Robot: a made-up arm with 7 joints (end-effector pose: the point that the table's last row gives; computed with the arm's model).
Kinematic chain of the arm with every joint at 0, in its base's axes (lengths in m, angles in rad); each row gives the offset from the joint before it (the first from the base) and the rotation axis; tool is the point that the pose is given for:
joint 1: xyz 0 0 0.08 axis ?
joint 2: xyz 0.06 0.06 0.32 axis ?
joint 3: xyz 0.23 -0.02 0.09 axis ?
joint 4: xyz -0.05 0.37 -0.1 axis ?
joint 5: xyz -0.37 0 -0.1 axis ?
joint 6: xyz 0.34 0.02 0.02 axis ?
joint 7: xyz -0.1 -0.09 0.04 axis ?
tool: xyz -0.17 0 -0.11
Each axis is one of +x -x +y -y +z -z.
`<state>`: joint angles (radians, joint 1 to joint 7).
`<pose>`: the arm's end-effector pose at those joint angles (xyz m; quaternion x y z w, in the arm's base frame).
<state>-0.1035 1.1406 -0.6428 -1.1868 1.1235 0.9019 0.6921</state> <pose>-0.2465 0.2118 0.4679 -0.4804 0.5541 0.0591 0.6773</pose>
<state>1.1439 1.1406 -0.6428 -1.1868 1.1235 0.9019 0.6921</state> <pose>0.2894 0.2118 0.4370 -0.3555 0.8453 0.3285 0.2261</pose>
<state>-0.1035 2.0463 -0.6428 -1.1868 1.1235 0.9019 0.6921</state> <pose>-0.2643 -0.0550 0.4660 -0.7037 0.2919 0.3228 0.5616</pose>
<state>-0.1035 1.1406 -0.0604 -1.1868 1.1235 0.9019 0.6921</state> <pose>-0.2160 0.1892 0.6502 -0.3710 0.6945 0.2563 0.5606</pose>
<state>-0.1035 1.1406 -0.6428 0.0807 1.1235 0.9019 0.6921</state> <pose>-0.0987 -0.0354 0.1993 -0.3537 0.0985 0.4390 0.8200</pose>
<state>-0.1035 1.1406 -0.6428 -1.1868 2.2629 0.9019 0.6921</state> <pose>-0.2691 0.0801 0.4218 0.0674 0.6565 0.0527 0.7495</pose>
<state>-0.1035 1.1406 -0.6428 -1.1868 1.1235 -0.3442 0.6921</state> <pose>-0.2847 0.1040 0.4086 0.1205 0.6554 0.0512 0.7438</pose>
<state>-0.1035 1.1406 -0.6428 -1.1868 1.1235 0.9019 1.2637</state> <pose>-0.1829 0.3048 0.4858 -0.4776 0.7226 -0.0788 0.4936</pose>
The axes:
joint 1: +y
joint 2: +z
joint 3: +x
joint 4: -y
joint 5: +x
joint 6: -x
joint 7: +y

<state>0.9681 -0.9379 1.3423 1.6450 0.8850 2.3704 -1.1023</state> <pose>0.6583 0.0466 0.1047 -0.8676 -0.0987 -0.4042 0.2722</pose>
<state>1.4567 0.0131 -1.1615 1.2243 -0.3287 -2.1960 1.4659</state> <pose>0.0716 -0.2490 -0.2886 0.2804 0.7563 0.5800 0.1139</pose>
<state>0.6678 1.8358 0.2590 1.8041 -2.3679 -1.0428 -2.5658</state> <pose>0.0370 0.1529 0.6716 -0.0735 0.9650 0.2500 0.0282</pose>
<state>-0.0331 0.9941 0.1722 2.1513 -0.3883 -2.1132 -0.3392</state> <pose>-0.1546 0.7335 0.3543 -0.7340 0.3520 -0.5687 0.1177</pose>
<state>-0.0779 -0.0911 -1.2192 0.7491 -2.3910 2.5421 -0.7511</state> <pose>0.2725 -0.1867 -0.1002 0.1548 -0.4770 0.2725 0.8211</pose>
